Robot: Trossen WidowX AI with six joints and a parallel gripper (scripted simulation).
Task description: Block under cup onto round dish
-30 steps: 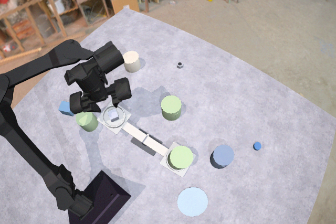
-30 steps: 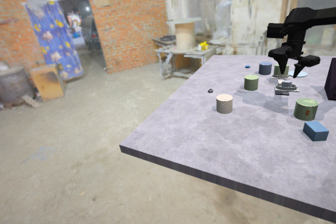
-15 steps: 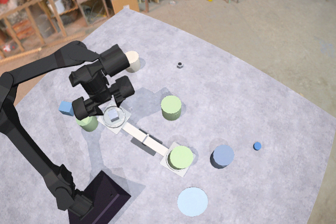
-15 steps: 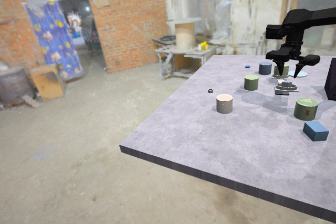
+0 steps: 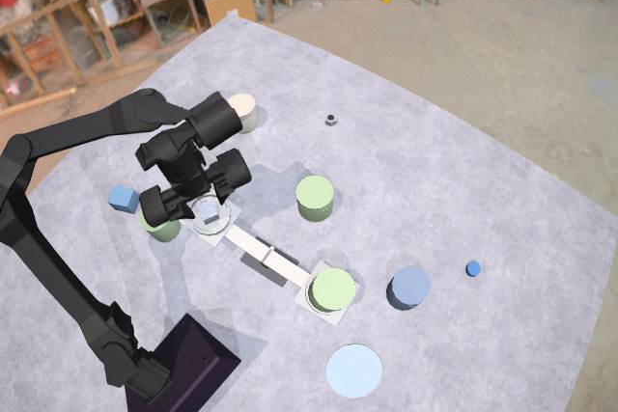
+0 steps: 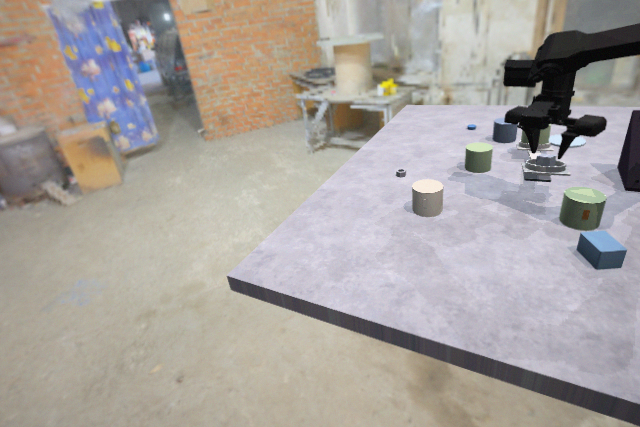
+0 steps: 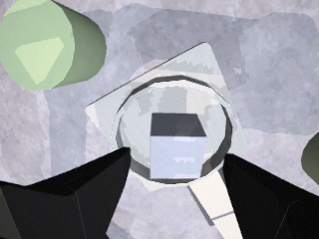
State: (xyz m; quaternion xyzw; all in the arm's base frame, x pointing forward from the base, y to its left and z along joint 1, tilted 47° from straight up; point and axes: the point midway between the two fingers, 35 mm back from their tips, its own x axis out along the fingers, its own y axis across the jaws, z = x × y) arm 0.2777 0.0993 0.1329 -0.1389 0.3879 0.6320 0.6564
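Right now my gripper tip is 380 mm to the left of the pale blue round dish, 100 mm above it and 30 mm past it. From my gripper tip the other things lie so: dark nut 350 mm ahead, 90 mm below, 10 mm to the left; then cream cylinder 220 mm ahead, 190 mm to the left, 60 mm below; then blue cube 220 mm to the left, 120 mm behind, 80 mm below.
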